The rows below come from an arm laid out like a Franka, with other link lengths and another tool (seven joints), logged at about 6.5 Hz.
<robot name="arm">
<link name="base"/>
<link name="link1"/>
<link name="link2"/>
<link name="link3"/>
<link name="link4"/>
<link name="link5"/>
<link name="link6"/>
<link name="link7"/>
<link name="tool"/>
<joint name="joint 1" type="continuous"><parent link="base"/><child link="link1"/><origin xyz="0 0 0.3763" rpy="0 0 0"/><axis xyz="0 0 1"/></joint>
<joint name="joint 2" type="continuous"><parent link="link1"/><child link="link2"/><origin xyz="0 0 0" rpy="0 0 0"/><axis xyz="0 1 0"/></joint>
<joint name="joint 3" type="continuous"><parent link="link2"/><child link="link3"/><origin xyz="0 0 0.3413" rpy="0 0 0"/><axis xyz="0 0 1"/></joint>
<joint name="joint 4" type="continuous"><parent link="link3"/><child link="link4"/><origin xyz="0.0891 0 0" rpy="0 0 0"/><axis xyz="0 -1 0"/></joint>
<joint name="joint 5" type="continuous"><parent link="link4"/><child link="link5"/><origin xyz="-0.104 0 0.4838" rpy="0 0 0"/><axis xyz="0 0 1"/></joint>
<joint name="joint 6" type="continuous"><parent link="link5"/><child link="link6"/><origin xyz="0 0 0" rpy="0 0 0"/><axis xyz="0 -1 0"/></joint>
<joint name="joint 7" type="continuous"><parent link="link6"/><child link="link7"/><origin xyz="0.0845 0 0" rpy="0 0 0"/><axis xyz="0 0 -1"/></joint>
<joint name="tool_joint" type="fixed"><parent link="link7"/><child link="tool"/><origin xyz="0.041 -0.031 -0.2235" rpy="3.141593 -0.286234 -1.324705"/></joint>
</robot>
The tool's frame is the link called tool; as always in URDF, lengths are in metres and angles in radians. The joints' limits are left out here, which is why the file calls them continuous.
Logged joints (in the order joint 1, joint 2, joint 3, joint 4, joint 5, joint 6, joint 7), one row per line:
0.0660 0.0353 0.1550 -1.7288 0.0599 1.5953 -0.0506
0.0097 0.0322 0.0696 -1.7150 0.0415 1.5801 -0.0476
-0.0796 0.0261 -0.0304 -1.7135 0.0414 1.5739 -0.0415
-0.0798 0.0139 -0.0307 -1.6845 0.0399 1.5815 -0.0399
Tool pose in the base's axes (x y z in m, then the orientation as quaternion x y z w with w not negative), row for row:
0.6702 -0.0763 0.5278 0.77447 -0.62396 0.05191 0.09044
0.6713 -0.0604 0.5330 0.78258 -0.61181 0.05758 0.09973
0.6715 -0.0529 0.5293 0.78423 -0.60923 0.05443 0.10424
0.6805 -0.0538 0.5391 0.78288 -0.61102 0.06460 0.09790
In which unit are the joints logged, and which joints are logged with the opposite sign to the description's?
The joints are logged in radians. Opposite sign: joint 2, joint 3.
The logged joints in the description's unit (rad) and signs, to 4 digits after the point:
0.0660 -0.0353 -0.1550 -1.7288 0.0599 1.5953 -0.0506
0.0097 -0.0322 -0.0696 -1.7150 0.0415 1.5801 -0.0476
-0.0796 -0.0261 0.0304 -1.7135 0.0414 1.5739 -0.0415
-0.0798 -0.0139 0.0307 -1.6845 0.0399 1.5815 -0.0399

